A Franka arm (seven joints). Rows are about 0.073 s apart.
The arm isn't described. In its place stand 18 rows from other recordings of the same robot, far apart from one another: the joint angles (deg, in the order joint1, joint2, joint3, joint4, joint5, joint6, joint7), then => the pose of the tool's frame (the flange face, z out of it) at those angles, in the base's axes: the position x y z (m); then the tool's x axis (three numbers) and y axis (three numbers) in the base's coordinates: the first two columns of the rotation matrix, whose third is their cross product.
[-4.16 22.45 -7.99 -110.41 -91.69 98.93 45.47] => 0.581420 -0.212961 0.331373 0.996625 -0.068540 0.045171 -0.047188 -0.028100 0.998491
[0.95 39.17 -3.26 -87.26 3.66 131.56 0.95] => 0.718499 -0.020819 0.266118 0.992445 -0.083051 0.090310 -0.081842 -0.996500 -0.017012
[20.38 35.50 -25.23 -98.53 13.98 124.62 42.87] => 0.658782 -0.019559 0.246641 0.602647 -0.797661 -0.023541 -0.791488 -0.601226 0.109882
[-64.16 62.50 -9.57 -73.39 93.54 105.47 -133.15] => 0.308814 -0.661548 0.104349 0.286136 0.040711 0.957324 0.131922 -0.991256 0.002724
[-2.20 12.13 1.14 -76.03 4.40 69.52 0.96] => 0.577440 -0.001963 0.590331 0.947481 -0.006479 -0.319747 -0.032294 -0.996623 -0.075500
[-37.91 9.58 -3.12 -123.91 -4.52 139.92 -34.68] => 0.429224 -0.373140 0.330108 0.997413 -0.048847 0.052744 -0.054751 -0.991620 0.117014
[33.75 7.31 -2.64 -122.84 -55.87 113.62 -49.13] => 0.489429 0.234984 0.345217 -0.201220 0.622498 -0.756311 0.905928 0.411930 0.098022
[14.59 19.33 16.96 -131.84 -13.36 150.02 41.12] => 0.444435 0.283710 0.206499 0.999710 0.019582 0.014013 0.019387 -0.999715 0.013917
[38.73 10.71 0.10 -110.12 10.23 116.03 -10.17] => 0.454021 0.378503 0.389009 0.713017 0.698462 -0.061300 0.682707 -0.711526 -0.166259
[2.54 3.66 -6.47 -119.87 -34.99 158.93 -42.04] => 0.597857 -0.014952 0.456990 0.387938 0.921685 -0.000973 0.699997 -0.293942 0.650847
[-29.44 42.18 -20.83 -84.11 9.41 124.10 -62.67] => 0.499341 -0.516717 0.265587 0.974211 0.207908 -0.087677 0.213349 -0.975254 0.057976
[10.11 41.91 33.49 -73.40 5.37 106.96 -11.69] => 0.589116 0.424614 0.369802 0.687735 0.725412 0.028230 0.655965 -0.604295 -0.452258
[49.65 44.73 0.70 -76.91 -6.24 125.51 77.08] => 0.480836 0.570812 0.267595 0.911958 -0.398791 0.096428 -0.396284 -0.917038 -0.044712
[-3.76 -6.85 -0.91 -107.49 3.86 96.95 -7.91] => 0.516601 -0.036107 0.554540 0.997330 0.048414 -0.054678 0.044172 -0.996106 -0.076302
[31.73 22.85 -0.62 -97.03 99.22 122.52 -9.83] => 0.568735 0.393770 0.412570 0.937551 -0.077762 -0.339045 -0.346862 -0.135661 -0.928053
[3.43 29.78 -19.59 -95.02 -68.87 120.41 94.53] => 0.658212 -0.204206 0.351203 0.372452 -0.356152 0.856992 -0.927387 -0.177762 0.329171
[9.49 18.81 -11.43 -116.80 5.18 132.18 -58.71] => 0.589190 -0.015369 0.280380 0.591482 0.805865 -0.027045 0.804670 -0.592084 -0.044081
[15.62 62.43 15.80 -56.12 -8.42 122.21 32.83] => 0.719126 0.332790 0.209136 0.994045 -0.107853 0.015532 -0.104507 -0.983993 -0.144347
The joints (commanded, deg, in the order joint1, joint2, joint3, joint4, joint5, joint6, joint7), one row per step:
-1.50 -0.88 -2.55 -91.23 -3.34 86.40 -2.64
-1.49 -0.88 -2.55 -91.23 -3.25 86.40 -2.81
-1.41 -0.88 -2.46 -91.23 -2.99 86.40 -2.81
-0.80 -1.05 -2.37 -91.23 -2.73 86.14 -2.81
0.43 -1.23 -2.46 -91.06 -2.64 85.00 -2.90
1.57 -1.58 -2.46 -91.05 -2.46 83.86 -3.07
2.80 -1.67 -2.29 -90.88 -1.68 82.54 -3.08
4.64 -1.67 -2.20 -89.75 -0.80 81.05 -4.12
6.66 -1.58 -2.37 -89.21 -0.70 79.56 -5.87
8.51 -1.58 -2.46 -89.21 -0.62 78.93 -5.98
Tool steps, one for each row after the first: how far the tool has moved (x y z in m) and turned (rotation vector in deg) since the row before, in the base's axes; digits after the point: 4 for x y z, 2 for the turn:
0.0000 0.0003 0.0000 0.10 0.00 0.18
0.0002 0.0021 0.0000 0.26 -0.02 0.17
-0.0009 0.0071 0.0012 0.27 0.07 0.69
-0.0025 0.0109 0.0015 0.14 0.79 1.18
-0.0036 0.0110 0.0018 0.23 0.78 1.26
-0.0029 0.0146 0.0004 0.78 1.06 1.37
-0.0029 0.0196 0.0070 0.99 0.41 2.95
-0.0033 0.0170 0.0015 0.27 1.08 3.57
-0.0027 0.0161 -0.0008 0.04 0.64 1.87

